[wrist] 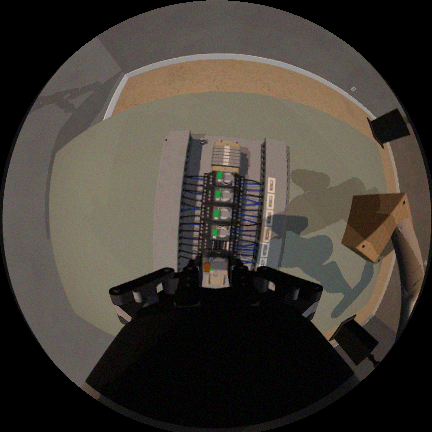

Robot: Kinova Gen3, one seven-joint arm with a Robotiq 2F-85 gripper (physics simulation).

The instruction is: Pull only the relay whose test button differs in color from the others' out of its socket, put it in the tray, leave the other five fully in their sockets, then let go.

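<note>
The relay with the orange test button is between the fingers of my gripper, low in the middle of the wrist view. My gripper is shut on it. The relay looks raised above the socket row, and a dark socket without a relay shows just beyond it. Several relays with green buttons, such as the farthest one and the nearest one of those in line beyond my gripper, sit in their sockets. A small green spot shows beside the orange button, mostly hidden. The tray does not show in the wrist view.
Grey slotted wire ducts flank the row, and blue and black wires run to the sockets. A terminal block stands at the far end. White labels line the right duct. A brown wooden block stands at the right.
</note>
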